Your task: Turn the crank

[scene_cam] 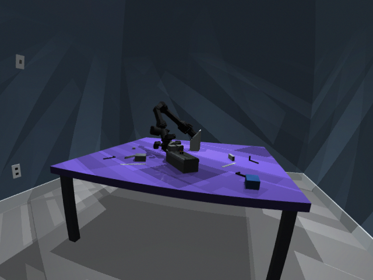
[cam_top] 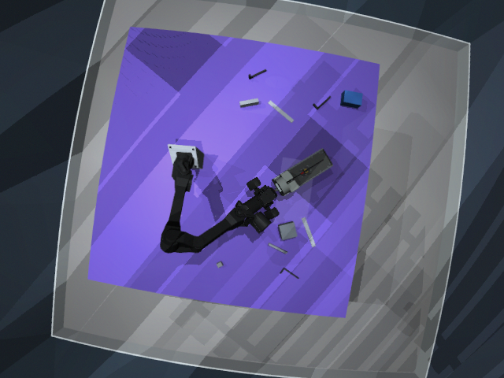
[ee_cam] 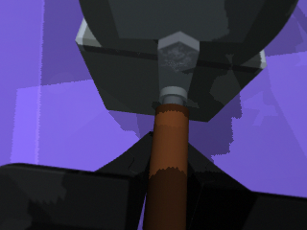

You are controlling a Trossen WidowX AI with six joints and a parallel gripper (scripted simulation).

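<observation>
My gripper tip is now 10 mm past the brown crank handle, 10 mm to the left of it and 30 mm below it. From my gripper tip the other things lie so: dark L-shaped key: 100 mm ahead, 380 mm to the right, 30 mm below; then red pointer: 120 mm ahead, 90 mm to the left, 50 mm above; then grey block: 80 mm ahead, 170 mm to the right, 10 mm below.
</observation>
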